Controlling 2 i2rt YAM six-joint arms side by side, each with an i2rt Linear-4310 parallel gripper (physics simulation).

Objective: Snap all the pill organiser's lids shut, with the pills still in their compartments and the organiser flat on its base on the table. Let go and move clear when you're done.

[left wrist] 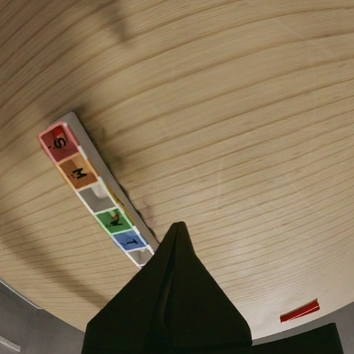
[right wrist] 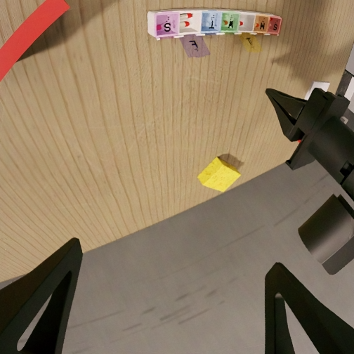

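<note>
The pill organiser lies flat on its base on the table. Its red S, orange M, green W, blue T and purple S lids are down. The yellow T lid and the light-purple F lid are swung open beside it; pills show in both open compartments. In the left wrist view the yellow lid is seen nearly edge-on. My left gripper is shut and empty, apart from the organiser, and hides its purple end in the left wrist view. My right gripper is open and empty, well away from the organiser.
A yellow block lies near the table's edge. A red curved strip is at the upper left of the right wrist view. A red piece lies near the table's edge in the left wrist view. A white card shows partly behind the left gripper.
</note>
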